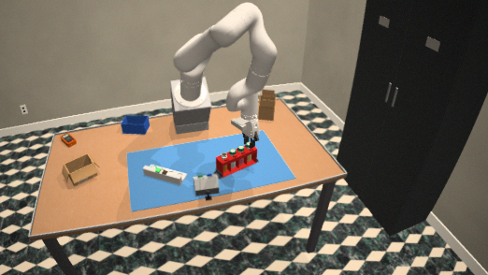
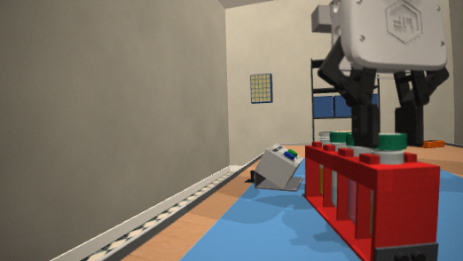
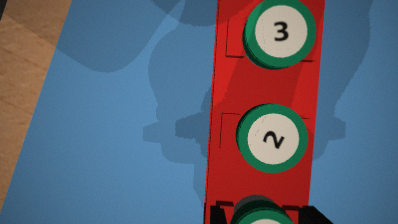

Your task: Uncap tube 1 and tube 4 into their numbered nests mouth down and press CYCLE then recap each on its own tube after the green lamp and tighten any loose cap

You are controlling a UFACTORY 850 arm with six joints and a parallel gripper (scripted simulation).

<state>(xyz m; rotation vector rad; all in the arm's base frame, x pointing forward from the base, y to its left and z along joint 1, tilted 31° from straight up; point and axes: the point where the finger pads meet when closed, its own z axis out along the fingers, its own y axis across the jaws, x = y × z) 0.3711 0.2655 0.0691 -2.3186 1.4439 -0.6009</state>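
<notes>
Right now my hand is 10 mm above the green cap. The rest, counted from my hand: green ready key (140 mm ahead, 280 mm to the right, 60 mm below); then key housing (160 mm ahead, 250 mm to the right, 80 mm below); then blue cycle key (140 mm ahead, 230 mm to the right, 60 mm below).
</notes>
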